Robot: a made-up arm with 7 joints.
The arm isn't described. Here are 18 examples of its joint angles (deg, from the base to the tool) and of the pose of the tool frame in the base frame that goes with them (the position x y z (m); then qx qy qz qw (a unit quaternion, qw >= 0)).
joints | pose
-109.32 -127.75 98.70 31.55 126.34 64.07 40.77 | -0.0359 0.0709 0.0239 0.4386 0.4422 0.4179 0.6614
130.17 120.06 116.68 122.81 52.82 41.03 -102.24 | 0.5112 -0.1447 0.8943 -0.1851 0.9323 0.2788 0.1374
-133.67 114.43 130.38 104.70 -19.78 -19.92 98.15 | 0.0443 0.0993 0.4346 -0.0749 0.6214 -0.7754 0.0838
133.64 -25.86 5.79 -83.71 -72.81 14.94 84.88 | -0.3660 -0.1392 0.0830 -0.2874 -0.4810 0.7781 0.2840
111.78 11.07 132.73 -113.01 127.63 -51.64 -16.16 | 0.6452 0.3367 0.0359 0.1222 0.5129 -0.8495 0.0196
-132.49 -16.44 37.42 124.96 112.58 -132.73 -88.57 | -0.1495 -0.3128 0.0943 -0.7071 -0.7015 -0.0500 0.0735
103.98 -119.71 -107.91 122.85 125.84 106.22 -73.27 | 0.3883 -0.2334 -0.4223 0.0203 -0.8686 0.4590 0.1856
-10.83 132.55 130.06 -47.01 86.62 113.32 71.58 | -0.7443 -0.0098 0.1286 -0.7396 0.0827 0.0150 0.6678
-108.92 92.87 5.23 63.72 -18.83 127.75 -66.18 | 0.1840 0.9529 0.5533 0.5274 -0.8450 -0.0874 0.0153
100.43 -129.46 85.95 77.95 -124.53 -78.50 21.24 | 0.1651 -0.6703 -0.2768 -0.3405 -0.4013 0.3921 0.7545
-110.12 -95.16 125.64 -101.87 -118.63 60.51 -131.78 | -0.2562 0.4645 -0.9674 0.1500 -0.0592 0.9538 0.2535
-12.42 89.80 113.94 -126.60 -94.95 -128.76 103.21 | -0.1893 -0.3452 0.3815 -0.8213 -0.3532 -0.2551 0.3682
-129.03 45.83 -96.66 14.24 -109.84 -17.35 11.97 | 0.2970 0.1924 -0.2208 0.4480 -0.8464 -0.1775 0.2266
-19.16 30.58 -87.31 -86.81 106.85 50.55 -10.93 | 0.4061 -0.3314 -0.3780 -0.4264 -0.7026 0.2085 0.5302
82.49 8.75 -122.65 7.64 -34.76 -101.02 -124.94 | -0.1880 0.1728 -0.6776 0.0512 -0.2831 -0.0280 0.9573
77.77 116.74 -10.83 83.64 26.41 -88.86 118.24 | -0.1228 -0.5128 0.1583 -0.5440 0.7984 0.2072 0.1540
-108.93 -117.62 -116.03 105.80 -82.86 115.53 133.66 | 0.5807 0.3490 -0.3055 -0.7781 -0.1428 -0.4419 0.4229
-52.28 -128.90 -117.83 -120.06 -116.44 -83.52 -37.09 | -0.6005 0.3879 -0.4204 -0.8645 -0.4428 -0.1923 0.1402
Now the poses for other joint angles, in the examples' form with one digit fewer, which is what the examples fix.
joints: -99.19 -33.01 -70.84 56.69 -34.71 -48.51 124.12
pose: 0.208 0.016 -0.155 -0.414 -0.418 0.195 0.785
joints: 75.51 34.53 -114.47 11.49 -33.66 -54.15 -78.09
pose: -0.111 0.164 -0.604 -0.198 -0.466 -0.361 0.783
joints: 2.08 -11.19 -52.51 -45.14 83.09 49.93 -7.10
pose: -0.388 0.095 -0.492 0.085 -0.280 0.259 0.921
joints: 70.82 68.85 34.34 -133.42 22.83 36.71 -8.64
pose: -0.525 -0.363 0.745 0.685 0.136 -0.058 0.714
